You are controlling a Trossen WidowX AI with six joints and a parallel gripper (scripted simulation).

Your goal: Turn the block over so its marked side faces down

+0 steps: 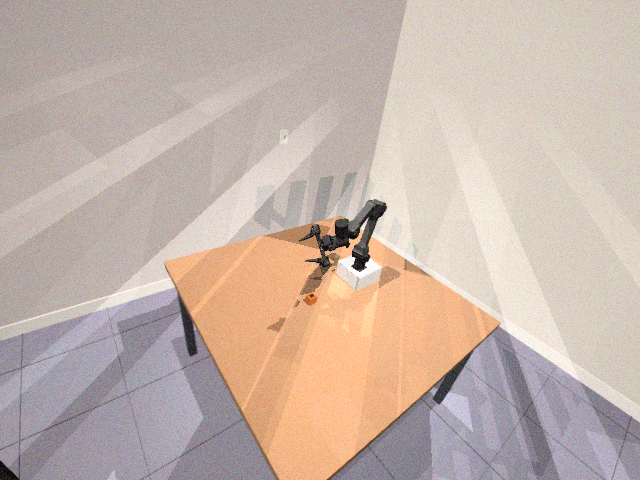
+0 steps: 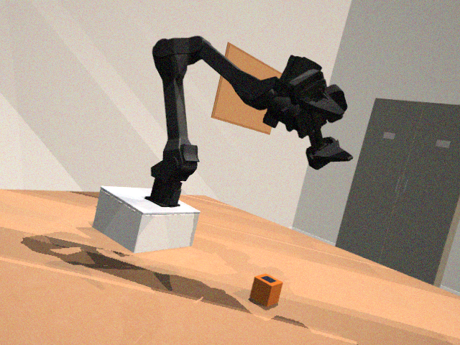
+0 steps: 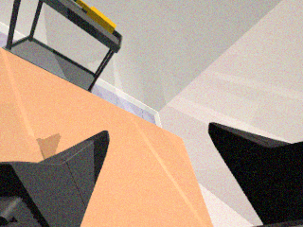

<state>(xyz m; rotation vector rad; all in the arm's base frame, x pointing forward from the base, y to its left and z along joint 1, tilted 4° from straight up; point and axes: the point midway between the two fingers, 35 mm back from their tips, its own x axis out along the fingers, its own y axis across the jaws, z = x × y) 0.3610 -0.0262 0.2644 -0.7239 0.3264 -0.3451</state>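
My gripper tip is 300 mm above the orange block, 80 mm past it and 20 mm to the right of it.
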